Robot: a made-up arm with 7 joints. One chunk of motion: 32 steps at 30 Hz.
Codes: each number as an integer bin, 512 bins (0 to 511) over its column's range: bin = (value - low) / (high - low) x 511, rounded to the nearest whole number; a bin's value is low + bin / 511 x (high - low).
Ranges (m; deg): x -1.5..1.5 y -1.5..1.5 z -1.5..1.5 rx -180..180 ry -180..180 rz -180..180
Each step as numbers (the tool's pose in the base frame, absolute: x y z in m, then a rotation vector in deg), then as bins.
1 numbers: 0.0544 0.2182 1.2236 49.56 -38.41 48.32
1 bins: 265 293 464 326 201 324
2 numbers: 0.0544 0.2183 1.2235 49.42 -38.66 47.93
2 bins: 265 293 464 326 201 324
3 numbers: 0.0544 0.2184 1.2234 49.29 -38.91 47.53
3 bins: 265 293 464 325 200 323
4 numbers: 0.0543 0.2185 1.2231 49.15 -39.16 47.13
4 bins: 265 293 464 325 200 322
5 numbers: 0.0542 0.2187 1.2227 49.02 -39.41 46.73
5 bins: 265 293 464 325 200 322
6 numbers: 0.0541 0.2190 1.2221 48.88 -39.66 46.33
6 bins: 265 293 464 325 199 321
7 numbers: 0.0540 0.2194 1.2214 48.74 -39.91 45.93
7 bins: 265 293 464 325 199 321
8 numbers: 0.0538 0.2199 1.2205 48.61 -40.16 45.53
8 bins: 265 293 463 324 198 320
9 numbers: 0.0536 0.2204 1.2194 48.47 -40.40 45.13
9 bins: 265 293 463 324 198 320
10 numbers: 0.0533 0.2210 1.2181 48.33 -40.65 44.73
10 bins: 265 293 463 324 198 319
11 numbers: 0.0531 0.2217 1.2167 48.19 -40.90 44.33
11 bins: 265 293 463 324 197 318
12 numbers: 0.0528 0.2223 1.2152 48.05 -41.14 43.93
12 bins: 264 293 462 324 197 318
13 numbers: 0.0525 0.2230 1.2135 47.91 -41.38 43.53
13 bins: 264 293 462 324 197 317
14 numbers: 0.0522 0.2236 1.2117 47.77 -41.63 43.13
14 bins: 264 294 462 323 196 317
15 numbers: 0.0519 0.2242 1.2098 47.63 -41.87 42.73
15 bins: 264 294 462 323 196 316
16 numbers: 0.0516 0.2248 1.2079 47.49 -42.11 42.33
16 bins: 264 294 461 323 196 316
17 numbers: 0.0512 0.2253 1.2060 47.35 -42.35 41.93
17 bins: 264 294 461 323 195 315
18 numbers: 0.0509 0.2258 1.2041 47.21 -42.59 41.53
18 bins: 264 294 461 323 195 314
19 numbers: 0.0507 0.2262 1.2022 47.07 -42.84 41.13
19 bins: 264 294 460 322 195 314
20 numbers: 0.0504 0.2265 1.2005 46.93 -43.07 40.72
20 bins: 264 294 460 322 194 313
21 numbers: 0.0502 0.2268 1.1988 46.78 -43.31 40.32
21 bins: 264 294 460 322 194 313
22 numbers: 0.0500 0.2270 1.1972 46.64 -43.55 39.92
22 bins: 264 294 459 322 194 312
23 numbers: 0.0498 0.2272 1.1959 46.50 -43.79 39.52
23 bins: 264 294 459 322 193 312
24 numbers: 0.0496 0.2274 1.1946 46.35 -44.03 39.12
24 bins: 264 294 459 321 193 311
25 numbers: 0.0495 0.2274 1.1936 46.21 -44.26 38.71
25 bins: 264 294 459 321 193 310
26 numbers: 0.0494 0.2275 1.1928 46.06 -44.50 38.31
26 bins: 264 294 459 321 192 310
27 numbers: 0.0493 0.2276 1.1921 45.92 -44.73 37.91
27 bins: 264 294 459 321 192 309
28 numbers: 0.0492 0.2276 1.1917 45.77 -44.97 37.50
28 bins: 264 294 458 320 192 309
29 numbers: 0.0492 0.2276 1.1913 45.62 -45.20 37.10
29 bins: 264 294 458 320 191 308
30 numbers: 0.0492 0.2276 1.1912 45.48 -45.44 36.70
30 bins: 264 294 458 320 191 308
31 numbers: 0.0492 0.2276 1.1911 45.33 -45.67 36.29
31 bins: 264 294 458 320 191 307
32 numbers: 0.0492 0.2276 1.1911 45.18 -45.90 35.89
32 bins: 264 294 458 320 190 306
